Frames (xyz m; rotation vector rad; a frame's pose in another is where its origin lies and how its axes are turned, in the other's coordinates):
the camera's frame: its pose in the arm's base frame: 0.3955 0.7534 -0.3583 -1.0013 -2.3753 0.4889
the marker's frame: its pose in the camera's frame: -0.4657 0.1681 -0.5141 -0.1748 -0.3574 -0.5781
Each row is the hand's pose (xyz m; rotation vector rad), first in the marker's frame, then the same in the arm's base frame.
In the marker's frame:
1: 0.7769 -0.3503 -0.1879 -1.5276 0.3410 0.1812
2: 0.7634 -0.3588 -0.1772 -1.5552 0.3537 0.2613
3: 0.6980 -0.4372 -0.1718 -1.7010 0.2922 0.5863
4: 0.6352 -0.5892 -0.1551 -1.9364 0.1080 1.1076
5: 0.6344 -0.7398 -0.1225 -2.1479 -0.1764 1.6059
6: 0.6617 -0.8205 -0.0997 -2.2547 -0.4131 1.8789
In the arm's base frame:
1: 0.3056 0.4258 0.2222 -0.6570 -2.0920 -1.7788
2: 0.3148 0.4133 0.2108 -0.7572 -2.0434 -1.7973
3: 0.3642 0.3238 0.2077 -1.1657 -1.8649 -1.9447
4: 0.3969 0.1618 0.2081 1.7566 1.4152 2.1341
5: 0.3666 0.0107 0.2051 1.9212 0.6982 1.9470
6: 0.3225 -0.0657 0.2038 1.9056 0.3038 1.7979

